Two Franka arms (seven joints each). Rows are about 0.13 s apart.
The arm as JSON. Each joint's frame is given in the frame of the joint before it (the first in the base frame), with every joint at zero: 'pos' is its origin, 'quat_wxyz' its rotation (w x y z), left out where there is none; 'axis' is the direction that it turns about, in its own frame. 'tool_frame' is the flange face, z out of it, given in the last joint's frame.
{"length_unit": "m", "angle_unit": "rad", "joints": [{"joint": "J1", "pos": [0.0, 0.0, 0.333], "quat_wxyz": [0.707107, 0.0, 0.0, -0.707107], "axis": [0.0, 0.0, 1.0]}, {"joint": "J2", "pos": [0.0, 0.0, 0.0], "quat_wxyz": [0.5, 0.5, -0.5, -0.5], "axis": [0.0, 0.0, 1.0]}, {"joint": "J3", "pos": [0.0, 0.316, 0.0], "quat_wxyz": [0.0, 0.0, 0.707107, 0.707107], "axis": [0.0, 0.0, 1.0]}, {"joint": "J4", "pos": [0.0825, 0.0, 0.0], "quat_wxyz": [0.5, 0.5, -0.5, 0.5], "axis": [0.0, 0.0, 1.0]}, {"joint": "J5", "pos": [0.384, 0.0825, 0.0], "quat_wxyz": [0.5, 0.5, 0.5, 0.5], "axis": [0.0, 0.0, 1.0]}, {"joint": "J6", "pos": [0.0, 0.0, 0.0], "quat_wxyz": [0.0, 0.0, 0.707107, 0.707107], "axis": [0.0, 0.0, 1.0]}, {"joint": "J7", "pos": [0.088, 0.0, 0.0], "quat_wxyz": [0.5, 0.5, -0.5, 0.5], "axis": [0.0, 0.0, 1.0]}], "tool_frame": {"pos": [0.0, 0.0, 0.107], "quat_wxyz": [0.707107, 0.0, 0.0, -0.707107]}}
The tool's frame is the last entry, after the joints.
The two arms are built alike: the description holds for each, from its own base.
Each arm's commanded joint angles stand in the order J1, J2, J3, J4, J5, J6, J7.
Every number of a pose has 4 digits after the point. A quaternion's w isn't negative.
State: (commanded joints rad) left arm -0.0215 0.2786 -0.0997 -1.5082 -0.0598 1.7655 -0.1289; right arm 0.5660 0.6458 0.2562 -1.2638 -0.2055 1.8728 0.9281
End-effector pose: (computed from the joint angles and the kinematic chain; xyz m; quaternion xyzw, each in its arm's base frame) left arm 0.6400 -0.0760 0.5046 0.9990 0.0117 -0.0153 0.0414; right arm 0.5391 0.4918 0.3858 0.9987 -0.0457 0.0107 0.0200
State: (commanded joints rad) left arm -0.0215 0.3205 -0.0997 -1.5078 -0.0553 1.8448 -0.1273; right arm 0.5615 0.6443 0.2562 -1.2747 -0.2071 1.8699 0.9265
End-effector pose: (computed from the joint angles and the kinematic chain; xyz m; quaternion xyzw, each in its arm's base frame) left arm 0.6554 -0.0761 0.4845 0.9990 0.0129 0.0037 0.0431; right arm 0.5394 0.4885 0.3815 0.9986 -0.0460 0.0072 0.0251
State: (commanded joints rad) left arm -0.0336 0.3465 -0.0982 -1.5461 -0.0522 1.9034 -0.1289; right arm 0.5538 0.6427 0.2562 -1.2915 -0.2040 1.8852 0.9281
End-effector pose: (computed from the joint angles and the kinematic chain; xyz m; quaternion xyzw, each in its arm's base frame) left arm 0.6591 -0.0832 0.4541 0.9991 0.0099 0.0007 0.0418; right arm 0.5413 0.4847 0.3761 0.9985 -0.0495 0.0059 0.0239
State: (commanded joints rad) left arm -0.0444 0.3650 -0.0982 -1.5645 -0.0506 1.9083 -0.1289; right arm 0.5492 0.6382 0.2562 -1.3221 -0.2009 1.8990 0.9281
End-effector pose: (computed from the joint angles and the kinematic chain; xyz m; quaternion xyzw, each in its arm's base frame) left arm 0.6578 -0.0902 0.4336 0.9991 0.0048 -0.0153 0.0396; right arm 0.5389 0.4815 0.3661 0.9984 -0.0496 0.0006 0.0273
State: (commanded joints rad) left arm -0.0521 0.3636 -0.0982 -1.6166 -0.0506 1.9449 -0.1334; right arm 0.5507 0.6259 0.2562 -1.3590 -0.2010 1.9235 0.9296
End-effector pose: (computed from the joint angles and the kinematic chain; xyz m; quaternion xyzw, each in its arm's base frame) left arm 0.6518 -0.0951 0.4130 0.9990 0.0041 -0.0225 0.0381; right arm 0.5331 0.4816 0.3597 0.9985 -0.0464 0.0010 0.0276
